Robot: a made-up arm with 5 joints.
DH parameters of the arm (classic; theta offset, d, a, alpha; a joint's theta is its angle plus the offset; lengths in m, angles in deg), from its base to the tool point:
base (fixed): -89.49 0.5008 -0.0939 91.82
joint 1: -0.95 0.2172 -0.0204 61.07
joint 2: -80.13 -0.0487 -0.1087 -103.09
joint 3: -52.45 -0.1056 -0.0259 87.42
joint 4: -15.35 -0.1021 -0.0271 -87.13
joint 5: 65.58 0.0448 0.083 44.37
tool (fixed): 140.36 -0.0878 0 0
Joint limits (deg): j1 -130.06..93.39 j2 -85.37..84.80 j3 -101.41..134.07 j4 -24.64..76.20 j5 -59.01..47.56
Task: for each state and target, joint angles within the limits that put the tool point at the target. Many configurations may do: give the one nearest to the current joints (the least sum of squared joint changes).
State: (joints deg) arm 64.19 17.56 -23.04 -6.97 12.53
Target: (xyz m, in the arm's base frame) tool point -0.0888 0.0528 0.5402
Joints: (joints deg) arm 68.19 62.58 -55.65 -16.14 6.92
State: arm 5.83 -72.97 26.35 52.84 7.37
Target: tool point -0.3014 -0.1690 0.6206
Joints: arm -61.41 -85.37 29.47 56.70 -0.57
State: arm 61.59 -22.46 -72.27 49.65 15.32
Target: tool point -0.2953 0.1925 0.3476
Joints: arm 43.00 -59.41 -81.24 51.85 7.50
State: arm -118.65 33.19 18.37 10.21 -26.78
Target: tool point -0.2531 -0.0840 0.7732
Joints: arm -70.63 -1.97 61.72 8.48 -24.88
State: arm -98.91 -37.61 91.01 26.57 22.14
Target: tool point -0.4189 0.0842 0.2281
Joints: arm -120.35 -73.66 106.84 12.43 32.36
